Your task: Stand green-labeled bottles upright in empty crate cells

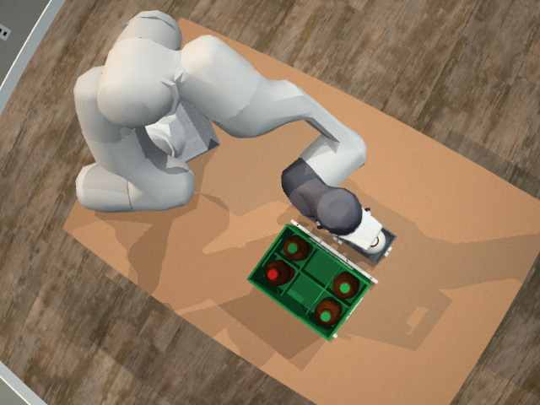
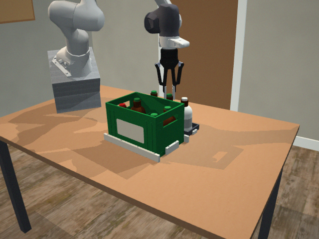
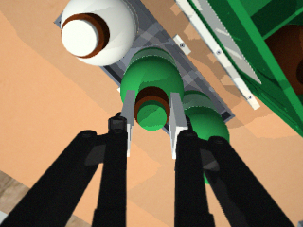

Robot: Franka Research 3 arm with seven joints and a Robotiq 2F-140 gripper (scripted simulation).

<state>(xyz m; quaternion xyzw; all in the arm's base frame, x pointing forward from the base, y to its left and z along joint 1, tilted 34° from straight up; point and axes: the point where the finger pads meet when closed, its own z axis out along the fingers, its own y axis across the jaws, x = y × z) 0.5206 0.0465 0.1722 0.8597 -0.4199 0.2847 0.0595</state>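
Now: hand 90 mm above the white-labeled bottle, 80 mm short of it and 20 mm to the left of it. The rest, counted from my hand: grey tray (160 mm below); green crate (180 mm to the right, 90 mm below, 30 mm behind).
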